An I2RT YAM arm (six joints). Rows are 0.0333 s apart.
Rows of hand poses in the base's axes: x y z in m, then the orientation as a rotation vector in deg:
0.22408, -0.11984, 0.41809, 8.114, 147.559, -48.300
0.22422, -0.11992, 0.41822, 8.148, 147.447, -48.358
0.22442, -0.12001, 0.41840, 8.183, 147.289, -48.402
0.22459, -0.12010, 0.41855, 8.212, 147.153, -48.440
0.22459, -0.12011, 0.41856, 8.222, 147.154, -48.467
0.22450, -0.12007, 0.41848, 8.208, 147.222, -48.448
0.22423, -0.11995, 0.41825, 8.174, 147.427, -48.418
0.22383, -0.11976, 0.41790, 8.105, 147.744, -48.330
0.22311, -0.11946, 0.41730, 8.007, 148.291, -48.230
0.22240, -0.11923, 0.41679, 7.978, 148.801, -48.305
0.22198, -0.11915, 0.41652, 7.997, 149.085, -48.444
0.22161, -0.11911, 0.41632, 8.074, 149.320, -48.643
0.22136, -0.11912, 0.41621, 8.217, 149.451, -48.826
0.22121, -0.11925, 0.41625, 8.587, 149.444, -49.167
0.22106, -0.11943, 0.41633, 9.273, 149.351, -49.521
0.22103, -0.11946, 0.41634, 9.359, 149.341, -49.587
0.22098, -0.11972, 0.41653, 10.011, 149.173, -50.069
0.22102, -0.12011, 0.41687, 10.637, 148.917, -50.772
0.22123, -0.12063, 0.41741, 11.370, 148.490, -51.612
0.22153, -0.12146, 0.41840, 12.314, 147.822, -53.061
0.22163, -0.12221, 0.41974, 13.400, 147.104, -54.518
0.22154, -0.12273, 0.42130, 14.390, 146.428, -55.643
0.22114, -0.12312, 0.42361, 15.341, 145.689, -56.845
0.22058, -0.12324, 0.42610, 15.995, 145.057, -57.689
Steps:
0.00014, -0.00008, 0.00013, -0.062, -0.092, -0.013
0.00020, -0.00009, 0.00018, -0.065, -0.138, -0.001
0.00017, -0.00009, 0.00015, -0.056, -0.119, 0.000
0.00000, -0.00001, 0.00001, -0.016, 0.007, -0.013
-0.00009, 0.00004, -0.00008, 0.028, 0.059, 0.000
-0.00027, 0.00012, -0.00023, 0.068, 0.185, -0.013
-0.00040, 0.00019, -0.00035, 0.130, 0.277, 0.000
-0.00072, 0.00030, -0.00060, 0.192, 0.490, -0.027
-0.00071, 0.00023, -0.00051, 0.078, 0.494, -0.107
-0.00042, 0.00008, -0.00027, -0.015, 0.297, -0.105
-0.00037, 0.00004, -0.00020, -0.058, 0.259, -0.148
-0.00025, -0.00001, -0.00011, -0.065, 0.148, -0.166
-0.00015, -0.00013, 0.00004, -0.171, 0.029, -0.325
-0.00015, -0.00018, 0.00008, -0.157, -0.099, -0.524
-0.00003, -0.00003, 0.00001, -0.033, -0.004, -0.071
-0.00005, -0.00026, 0.00019, -0.265, -0.119, -0.515
0.00004, -0.00039, 0.00034, -0.434, -0.124, -0.529
0.00021, -0.00052, 0.00054, -0.555, -0.249, -0.599
0.00030, -0.00083, 0.00099, -0.983, -0.297, -0.835
0.00010, -0.00075, 0.00134, -0.981, -0.346, -0.930
-0.00009, -0.00052, 0.00156, -0.773, -0.387, -0.801
-0.00040, -0.00039, 0.00231, -0.847, -0.396, -0.786
-0.00056, -0.00012, 0.00249, -0.634, -0.366, -0.522

